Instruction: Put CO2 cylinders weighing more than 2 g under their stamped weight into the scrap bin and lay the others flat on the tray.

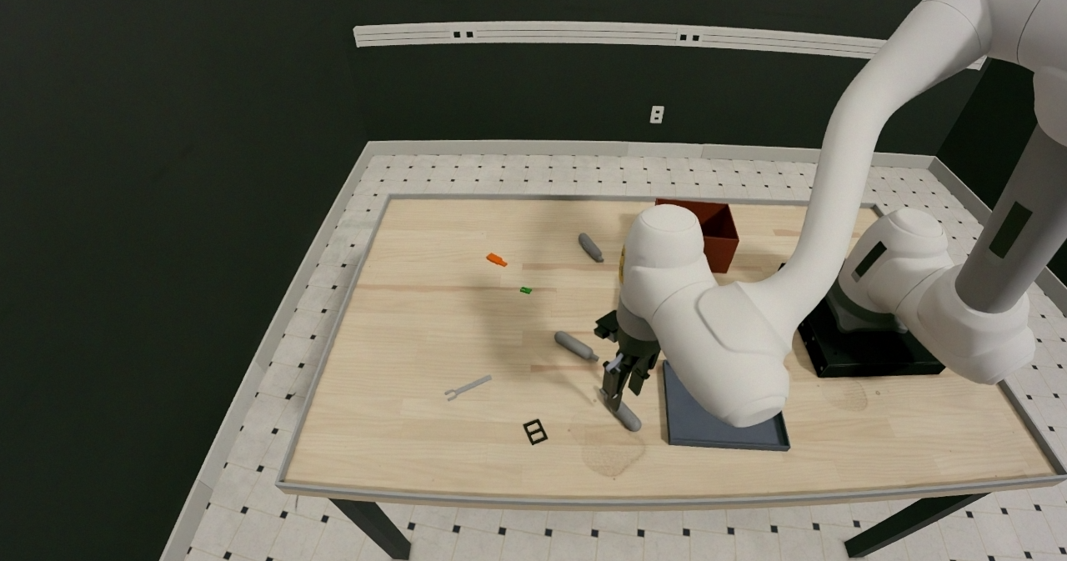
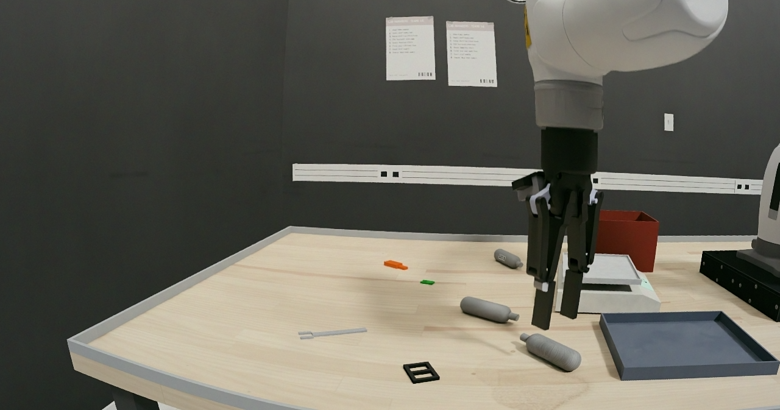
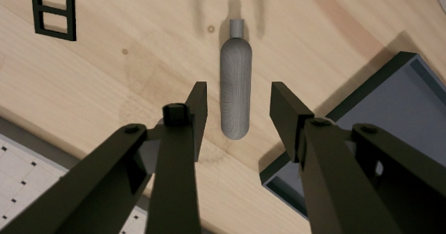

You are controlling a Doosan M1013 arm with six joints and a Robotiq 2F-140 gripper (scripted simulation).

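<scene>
The grey scale platform lies 25 cm to the right of my hand, 13 cm behind it and 3 cm below it. The rest, counted from my hand: black buckle: 17 cm ahead, 9 cm below, 5 cm to the left; then white scale: 24 cm to the right, 14 cm behind, 5 cm below; then dark grey tray: 22 cm behind, 8 cm below, 1 cm to the right.
</scene>
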